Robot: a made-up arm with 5 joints. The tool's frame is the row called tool.
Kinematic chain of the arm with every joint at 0, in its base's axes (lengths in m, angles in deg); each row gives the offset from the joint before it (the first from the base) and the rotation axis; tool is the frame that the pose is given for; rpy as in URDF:
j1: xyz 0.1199 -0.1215 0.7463 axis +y
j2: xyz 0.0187 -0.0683 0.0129 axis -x
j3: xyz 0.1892 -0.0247 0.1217 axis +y
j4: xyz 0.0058 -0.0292 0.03 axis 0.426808 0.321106 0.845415
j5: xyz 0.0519 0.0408 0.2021 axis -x
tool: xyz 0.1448 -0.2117 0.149 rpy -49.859 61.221 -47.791
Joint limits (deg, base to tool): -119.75..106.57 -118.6..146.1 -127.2..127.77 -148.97..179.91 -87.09..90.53
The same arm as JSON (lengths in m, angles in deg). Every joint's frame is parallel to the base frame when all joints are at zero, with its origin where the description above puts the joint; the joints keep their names.
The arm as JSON. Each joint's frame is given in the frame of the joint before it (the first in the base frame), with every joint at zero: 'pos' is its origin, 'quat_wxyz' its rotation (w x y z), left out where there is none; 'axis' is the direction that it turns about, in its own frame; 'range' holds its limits. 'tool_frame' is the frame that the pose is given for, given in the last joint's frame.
{"length_unit": "m", "angle_unit": "deg", "joints": [{"joint": "j1", "pos": [0.1199, -0.1215, 0.7463], "axis": [0.0, 1.0, 0.0], "range": [-119.75, 106.57]}, {"joint": "j2", "pos": [0.0187, -0.0683, 0.0129], "axis": [-1.0, 0.0, 0.0], "range": [-118.6, 146.1]}, {"joint": "j3", "pos": [0.1892, -0.0247, 0.1217], "axis": [0.0, 1.0, 0.0], "range": [-127.2, 127.77]}, {"joint": "j4", "pos": [0.0058, -0.0292, 0.03], "axis": [0.426808, 0.321106, 0.845415], "range": [-148.97, 179.91]}, {"joint": "j5", "pos": [0.0519, 0.0408, 0.2021], "axis": [-1.0, 0.0, 0.0], "range": [-87.09, 90.53]}], "tool_frame": {"pos": [0.1448, -0.2117, 0.149], "quat_wxyz": [0.800503, -0.144628, 0.569122, -0.119908]}}
